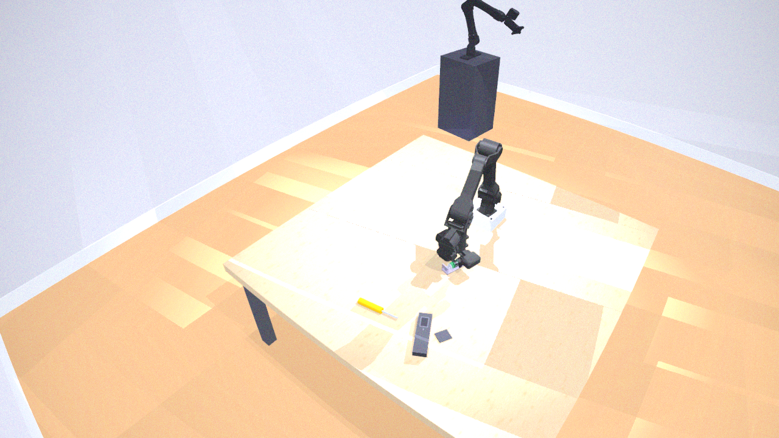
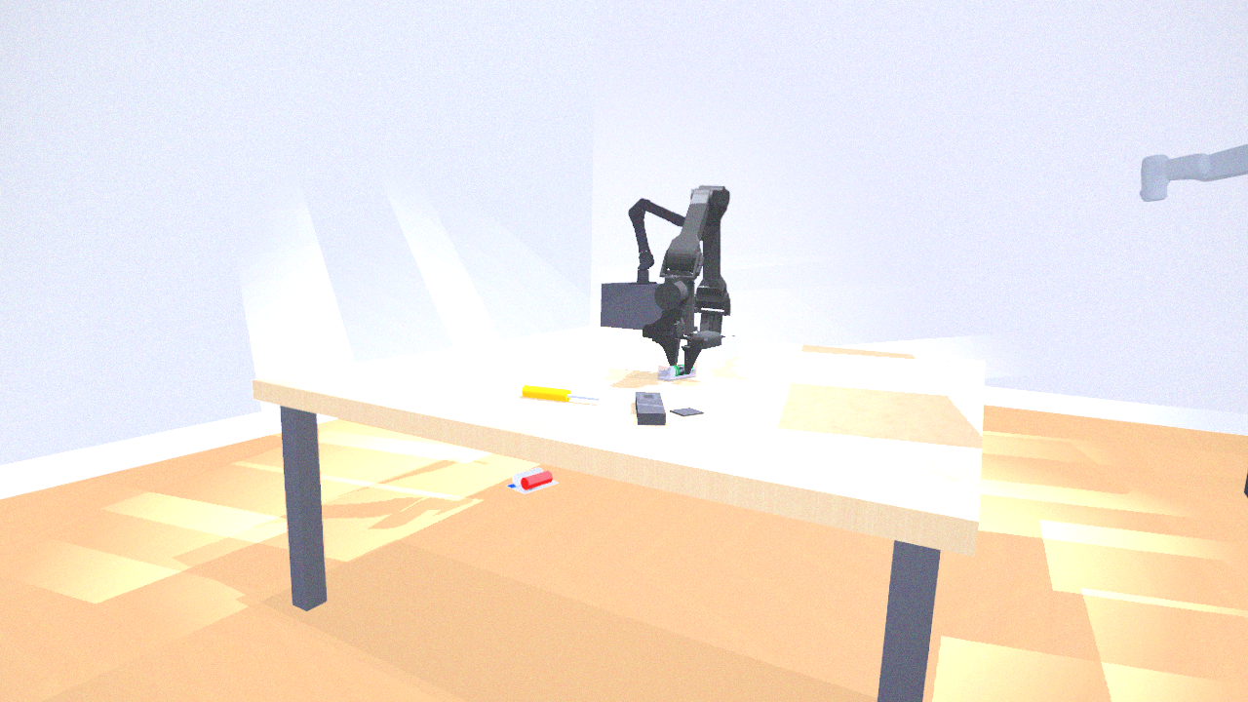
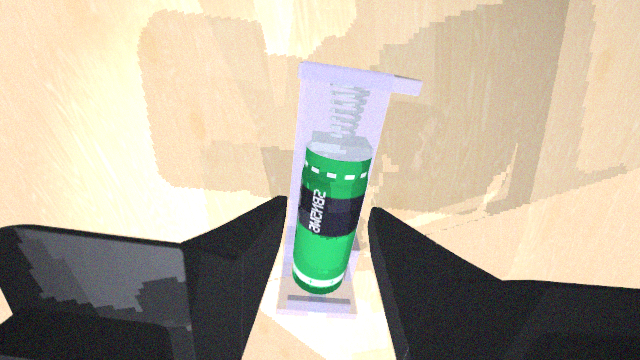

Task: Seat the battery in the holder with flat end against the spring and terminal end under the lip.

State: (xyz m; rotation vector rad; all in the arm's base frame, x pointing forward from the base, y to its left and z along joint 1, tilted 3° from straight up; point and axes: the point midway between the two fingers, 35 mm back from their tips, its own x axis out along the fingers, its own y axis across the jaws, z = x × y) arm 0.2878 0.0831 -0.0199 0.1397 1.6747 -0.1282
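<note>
Right now my gripper tip is 10 mm below the battery. From my gripper tip the other things lie so: yellow-handled screwdriver 350 mm ahead, 40 mm to the right; then dark square 270 mm ahead, 180 mm to the left, 10 mm below; then dark remote-like block 320 mm ahead, 130 mm to the left.
</note>
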